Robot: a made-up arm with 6 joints.
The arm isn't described. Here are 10 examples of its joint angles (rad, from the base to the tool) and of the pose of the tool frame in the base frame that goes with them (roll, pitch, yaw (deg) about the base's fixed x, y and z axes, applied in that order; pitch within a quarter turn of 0, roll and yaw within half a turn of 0; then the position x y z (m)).
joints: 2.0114 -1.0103 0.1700 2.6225 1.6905 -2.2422
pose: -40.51 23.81 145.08 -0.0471 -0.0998 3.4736
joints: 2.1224 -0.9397 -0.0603 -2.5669 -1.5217 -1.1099
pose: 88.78 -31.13 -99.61 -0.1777 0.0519 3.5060
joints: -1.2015 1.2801 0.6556 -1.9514 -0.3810 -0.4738
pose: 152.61 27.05 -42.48 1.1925 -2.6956 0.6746
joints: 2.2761 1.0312 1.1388 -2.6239 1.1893 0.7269
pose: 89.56 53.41 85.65 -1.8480 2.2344 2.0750
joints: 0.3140 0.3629 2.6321 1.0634 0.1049 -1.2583
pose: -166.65 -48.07 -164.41 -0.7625 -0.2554 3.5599
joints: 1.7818 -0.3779 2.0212 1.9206 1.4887 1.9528
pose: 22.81 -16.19 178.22 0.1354 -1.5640 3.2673
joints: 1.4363 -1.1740 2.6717 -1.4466 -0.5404 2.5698
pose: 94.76 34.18 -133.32 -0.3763 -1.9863 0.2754
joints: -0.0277 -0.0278 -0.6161 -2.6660 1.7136 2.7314
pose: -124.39 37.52 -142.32 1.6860 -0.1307 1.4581
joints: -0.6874 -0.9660 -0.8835 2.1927 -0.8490 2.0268
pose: 131.08 -26.73 -80.71 0.8990 -0.8638 2.3979
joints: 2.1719 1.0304 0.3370 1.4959 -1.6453 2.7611
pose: 72.17 4.25 27.53 -1.3038 2.2404 0.8571
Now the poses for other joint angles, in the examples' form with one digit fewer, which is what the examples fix.
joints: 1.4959 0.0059 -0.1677 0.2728 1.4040 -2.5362
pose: 104.1 -61.5 127.6 0.068 2.064 2.430
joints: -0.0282 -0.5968 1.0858 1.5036 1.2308 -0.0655
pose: 176.0 -19.0 98.5 -0.810 0.200 3.931
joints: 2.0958 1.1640 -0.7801 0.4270 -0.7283 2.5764
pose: 20.9 30.0 -45.6 -0.275 0.539 -0.151
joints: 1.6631 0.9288 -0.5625 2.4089 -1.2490 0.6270
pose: 148.5 16.8 57.7 -0.045 1.625 0.133
